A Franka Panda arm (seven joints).
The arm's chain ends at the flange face. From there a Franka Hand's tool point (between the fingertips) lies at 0.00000 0.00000 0.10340 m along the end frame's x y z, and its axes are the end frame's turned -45 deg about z.
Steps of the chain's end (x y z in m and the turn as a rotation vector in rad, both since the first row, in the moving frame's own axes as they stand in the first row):
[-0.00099 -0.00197 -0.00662 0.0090 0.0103 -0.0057]
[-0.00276 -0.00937 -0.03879 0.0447 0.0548 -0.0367]
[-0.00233 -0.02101 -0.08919 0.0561 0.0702 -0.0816]
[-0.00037 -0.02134 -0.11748 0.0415 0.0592 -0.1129]
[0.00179 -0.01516 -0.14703 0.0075 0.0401 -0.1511]
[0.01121 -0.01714 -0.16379 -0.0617 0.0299 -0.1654]
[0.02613 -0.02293 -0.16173 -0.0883 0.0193 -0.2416]
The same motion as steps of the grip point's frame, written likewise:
[0.00210 -0.00200 -0.00663 -0.0009 0.0136 -0.0057]
[0.01195 -0.00797 -0.03905 -0.0071 0.0704 -0.0367]
[0.02246 -0.01585 -0.08961 -0.0100 0.0893 -0.0816]
[0.02224 -0.01448 -0.11775 -0.0125 0.0712 -0.1129]
[0.01563 -0.00734 -0.14712 -0.0231 0.0337 -0.1511]
[0.01829 0.00266 -0.16403 -0.0648 -0.0225 -0.1654]
[0.03065 0.01065 -0.16215 -0.0761 -0.0488 -0.2416]

